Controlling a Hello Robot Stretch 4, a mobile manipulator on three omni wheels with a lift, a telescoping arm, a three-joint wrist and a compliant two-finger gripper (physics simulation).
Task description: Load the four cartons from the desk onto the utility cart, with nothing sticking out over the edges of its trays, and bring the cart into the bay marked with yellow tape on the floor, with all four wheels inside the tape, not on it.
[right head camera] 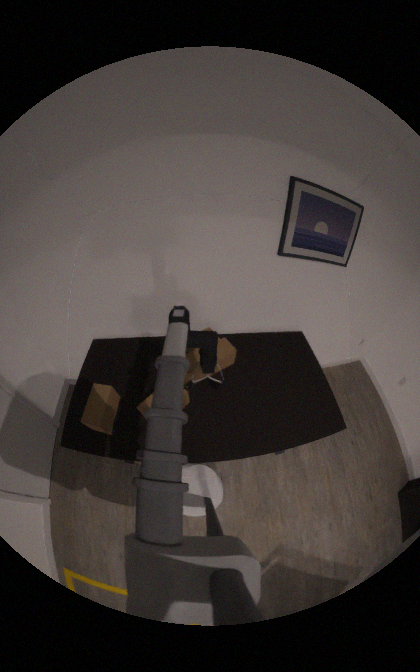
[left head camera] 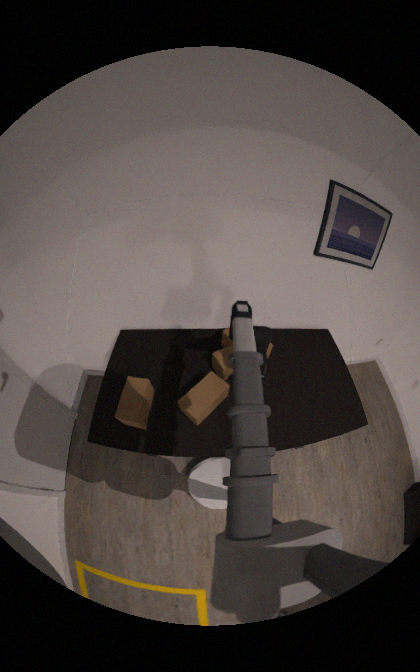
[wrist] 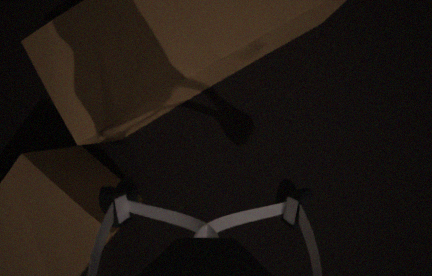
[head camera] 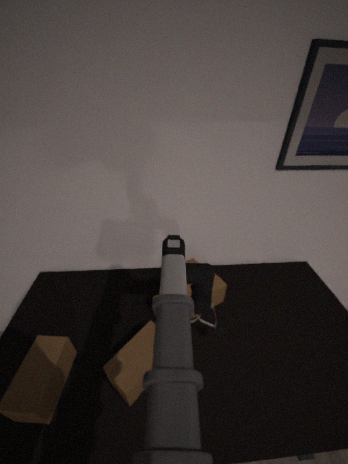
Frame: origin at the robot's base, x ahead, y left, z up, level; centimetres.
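Seen in the pictures: gripper, fingertip midpoint: (wrist: 207, 195) (head camera: 196, 332).
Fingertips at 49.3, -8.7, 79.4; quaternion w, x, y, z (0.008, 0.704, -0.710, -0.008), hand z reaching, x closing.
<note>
Offsets run from my fingertips to a thing's middle, as dx, dy, dz. Level surfaces: height alone.
A brown carton @(-13.4, +51.0, -4.2) (head camera: 37, 380) (left head camera: 134, 402) (right head camera: 100, 409) stands at the left of the dark desk @(dz -10.2) (head camera: 280, 360) (left head camera: 310, 400) (right head camera: 280, 400). A second carton @(-7.8, +19.4, -4.2) (head camera: 132, 362) (left head camera: 204, 398) lies at an angle near the middle. Behind it, a third carton (left head camera: 222, 361) and a fourth carton (left head camera: 226, 337) are partly hidden by my arm. My gripper (head camera: 204, 325) (right head camera: 207, 382) (wrist: 207, 195) is open and empty above the desk, beside these rear cartons. In the wrist view, one carton @(+17.4, +0.8, -4.2) (wrist: 215, 40) lies ahead and another carton (wrist: 42, 215) reaches under the left finger. The cart does not show.
Yellow tape (left head camera: 140, 584) (right head camera: 97, 585) marks the floor at the lower left. A round white object (left head camera: 207, 470) (right head camera: 207, 480) stands at the desk's front. A wall is behind the desk, with a framed picture (left head camera: 355, 225). A dark object (left head camera: 412, 515) (right head camera: 412, 510) is at the right edge.
</note>
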